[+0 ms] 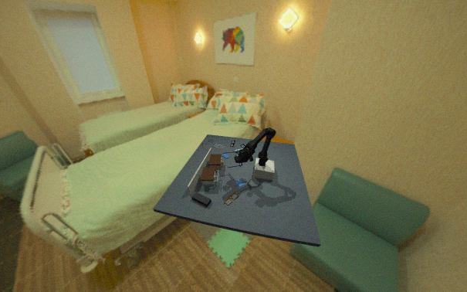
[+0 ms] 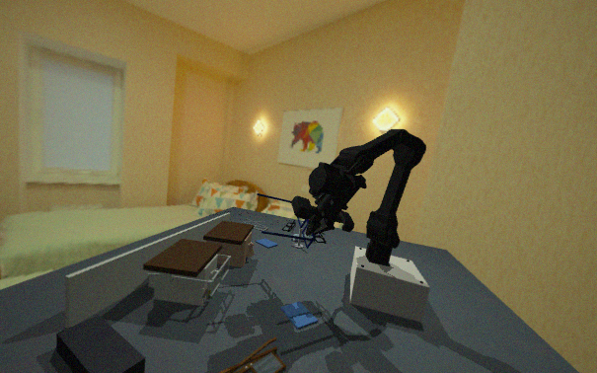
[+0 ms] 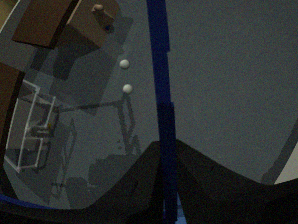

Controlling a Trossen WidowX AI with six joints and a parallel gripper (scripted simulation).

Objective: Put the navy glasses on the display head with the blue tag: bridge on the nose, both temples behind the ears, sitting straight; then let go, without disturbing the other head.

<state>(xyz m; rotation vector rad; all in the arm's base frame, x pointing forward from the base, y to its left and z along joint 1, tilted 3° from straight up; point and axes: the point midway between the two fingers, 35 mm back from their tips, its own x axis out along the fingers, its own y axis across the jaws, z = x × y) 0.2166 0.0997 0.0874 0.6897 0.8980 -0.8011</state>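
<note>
The display head is 240 mm ahead of my gripper tip, 110 mm to the right of it and 120 mm below it. The rest, counted from my gripper tip: dark case (310 mm ahead, 330 mm to the left, 160 mm below); pale head (270 mm ahead, 100 mm to the left, 120 mm below); upright panel (390 mm ahead, 10 mm to the right, 120 mm below).
</note>
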